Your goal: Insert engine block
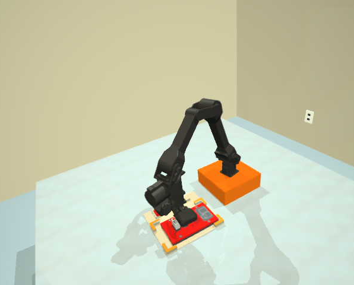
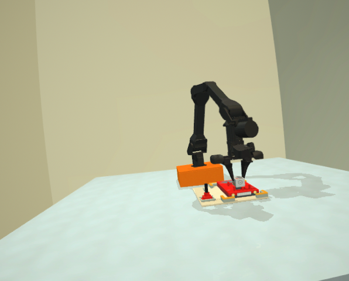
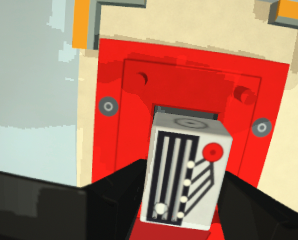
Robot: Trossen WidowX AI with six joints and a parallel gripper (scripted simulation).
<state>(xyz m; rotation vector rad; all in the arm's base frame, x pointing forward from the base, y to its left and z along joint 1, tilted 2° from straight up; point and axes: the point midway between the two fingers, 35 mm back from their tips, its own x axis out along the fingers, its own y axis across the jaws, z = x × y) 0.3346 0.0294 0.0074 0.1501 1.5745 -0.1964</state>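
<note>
Right now the black post is 13 cm to the right of my gripper tip, 2 cm below it and 1 cm ahead of it. The rest, counted from my gripper tip: engine block 1 cm below.
</note>
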